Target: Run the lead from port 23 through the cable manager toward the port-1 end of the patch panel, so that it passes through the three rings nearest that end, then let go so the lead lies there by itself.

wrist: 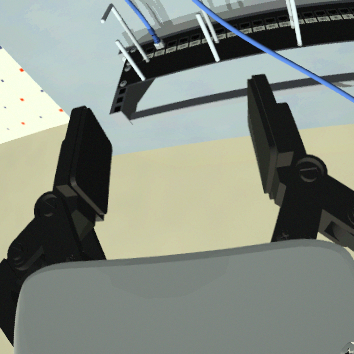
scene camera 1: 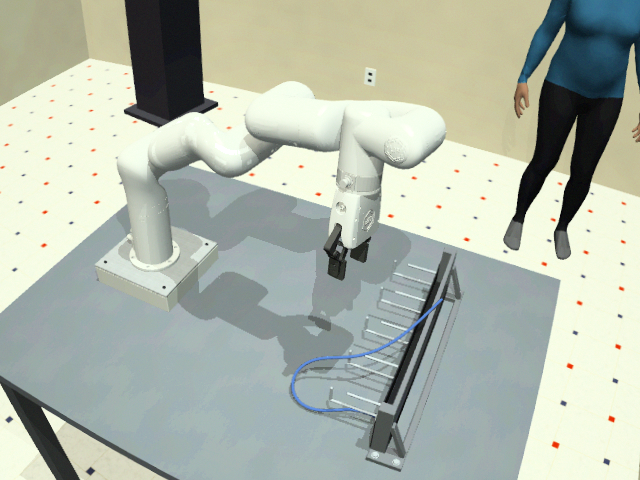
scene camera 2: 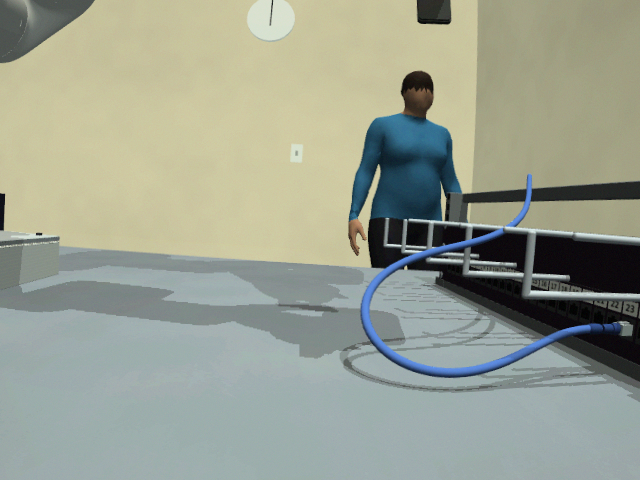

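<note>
The blue lead [scene camera 1: 293, 384] [scene camera 2: 363, 310] [wrist: 265, 49] runs from port 23 at the near end of the patch panel [scene camera 1: 383, 426] [scene camera 2: 594, 268] [wrist: 175, 60], bows out over the table and bends back. It crosses the white rings of the cable manager [scene camera 1: 369, 370] [scene camera 2: 530, 263] [wrist: 207, 37] obliquely at about their top height. Its free end rises above the panel in scene camera 2. I cannot tell surely whether it passes inside any ring. My gripper [scene camera 1: 348, 264] [wrist: 171, 111] is open and empty, above the table on the robot's side of the rings, apart from the lead.
The robot base [scene camera 1: 155, 279] stands at the left on the grey table [scene camera 1: 155, 372]. A grey rear bar [scene camera 2: 578, 192] [wrist: 200, 99] runs along the panel. A person [scene camera 1: 584, 62] [scene camera 2: 413, 160] stands beyond the table, and a dark column [scene camera 1: 165, 56] stands behind the robot.
</note>
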